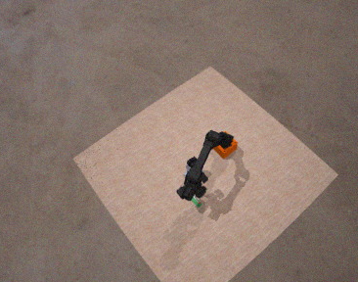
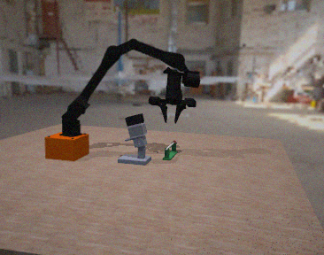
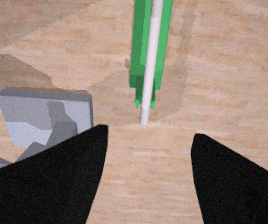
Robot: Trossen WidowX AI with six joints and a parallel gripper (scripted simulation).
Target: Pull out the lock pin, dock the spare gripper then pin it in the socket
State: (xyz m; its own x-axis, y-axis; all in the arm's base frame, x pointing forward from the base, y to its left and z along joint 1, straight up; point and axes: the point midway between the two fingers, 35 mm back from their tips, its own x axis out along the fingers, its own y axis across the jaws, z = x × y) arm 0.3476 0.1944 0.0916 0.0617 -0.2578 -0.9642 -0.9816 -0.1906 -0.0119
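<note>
The green cradle lies 12 cm below my gripper tip and 1 cm to the left of it. Also, from my gripper tip: spare gripper (13 cm to the right, 8 cm behind, 1 cm below); then mount (13 cm to the right, 9 cm below, 8 cm behind).
</note>
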